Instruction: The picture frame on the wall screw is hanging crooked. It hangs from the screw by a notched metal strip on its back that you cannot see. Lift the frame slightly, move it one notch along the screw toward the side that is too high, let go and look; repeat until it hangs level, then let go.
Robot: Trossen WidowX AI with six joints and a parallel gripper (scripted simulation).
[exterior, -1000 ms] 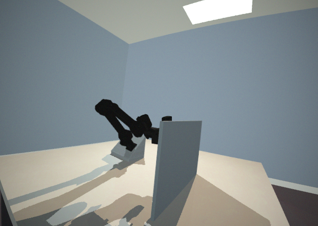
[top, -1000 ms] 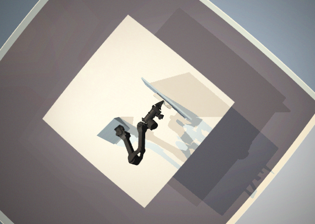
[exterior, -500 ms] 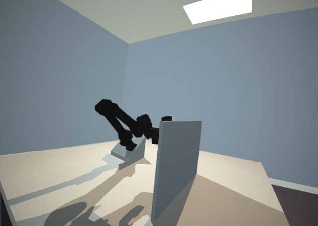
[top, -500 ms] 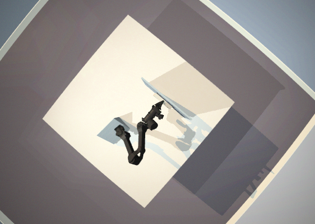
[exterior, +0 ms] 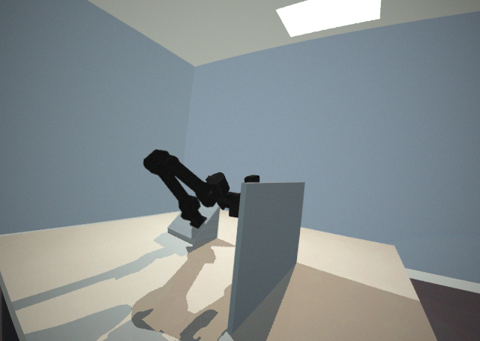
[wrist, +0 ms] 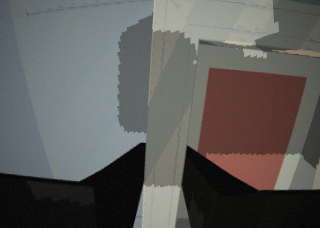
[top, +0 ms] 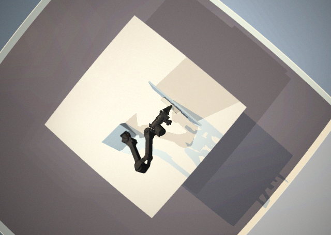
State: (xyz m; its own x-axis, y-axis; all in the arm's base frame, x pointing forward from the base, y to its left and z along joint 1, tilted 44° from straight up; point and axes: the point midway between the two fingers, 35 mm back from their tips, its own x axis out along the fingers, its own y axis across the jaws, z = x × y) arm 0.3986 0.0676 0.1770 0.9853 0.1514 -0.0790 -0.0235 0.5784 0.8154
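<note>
The picture frame is 5 cm below my gripper tip and 1 cm to the left of it. From my gripper tip the other things lie so: grey-blue wall panel 7 cm below, 2 cm ahead, 1 cm to the right.
</note>
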